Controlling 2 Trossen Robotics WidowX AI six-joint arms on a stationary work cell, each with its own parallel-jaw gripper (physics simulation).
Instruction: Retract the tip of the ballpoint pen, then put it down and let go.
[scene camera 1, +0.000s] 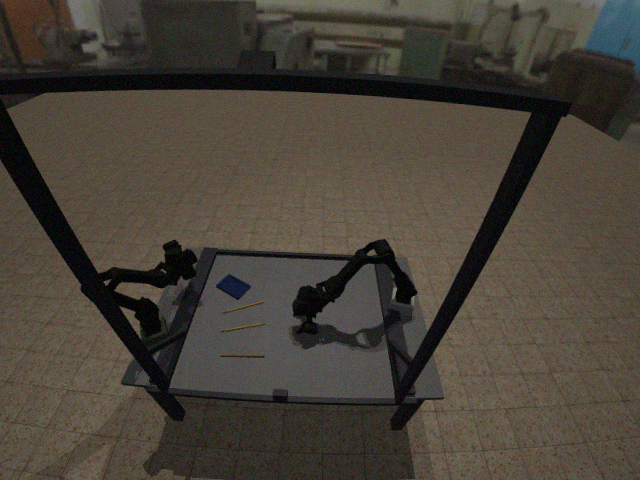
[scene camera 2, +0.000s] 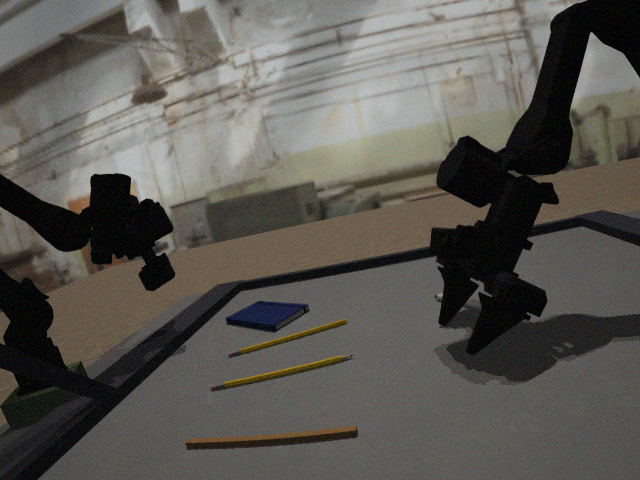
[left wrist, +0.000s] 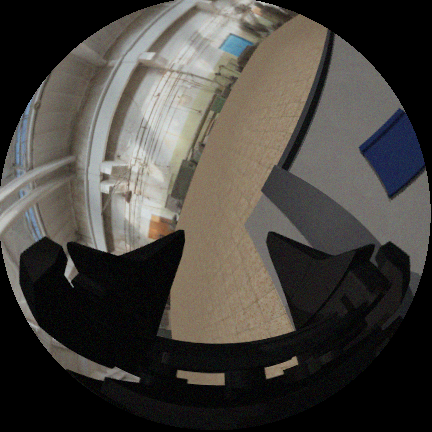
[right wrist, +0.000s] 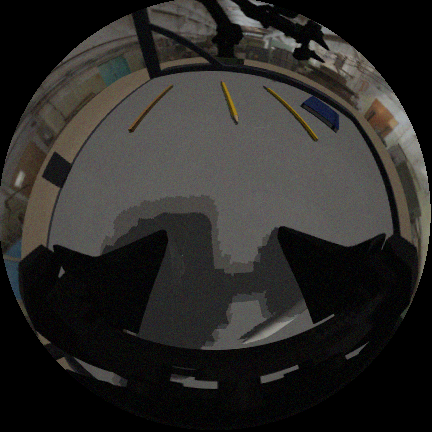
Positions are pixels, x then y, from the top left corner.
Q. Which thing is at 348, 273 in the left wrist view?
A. My left gripper.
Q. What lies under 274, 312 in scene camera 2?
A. A blue notebook.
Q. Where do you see my right gripper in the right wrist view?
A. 223, 234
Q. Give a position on a blue notebook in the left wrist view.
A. At 383, 150
